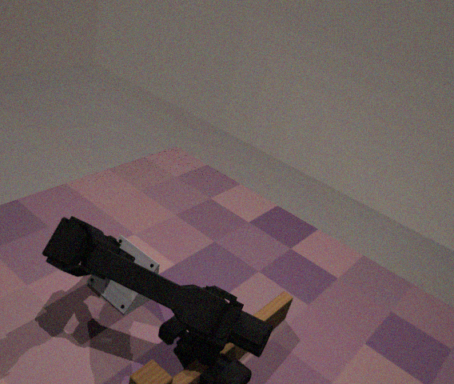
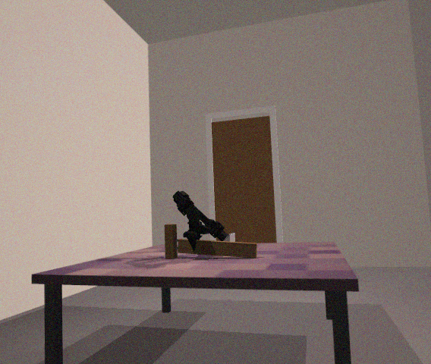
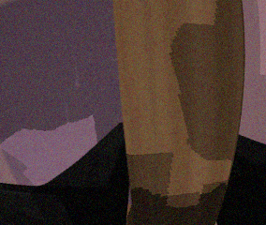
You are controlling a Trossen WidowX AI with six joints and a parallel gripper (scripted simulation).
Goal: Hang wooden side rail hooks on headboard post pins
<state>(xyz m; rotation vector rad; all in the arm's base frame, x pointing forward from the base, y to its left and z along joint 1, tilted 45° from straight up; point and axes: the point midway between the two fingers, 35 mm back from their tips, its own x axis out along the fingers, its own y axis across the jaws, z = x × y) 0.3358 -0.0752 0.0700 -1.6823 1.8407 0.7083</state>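
Right now the upright headboard post is 10 mm behind my gripper tip, 130 mm to the right of it and 40 mm above it.
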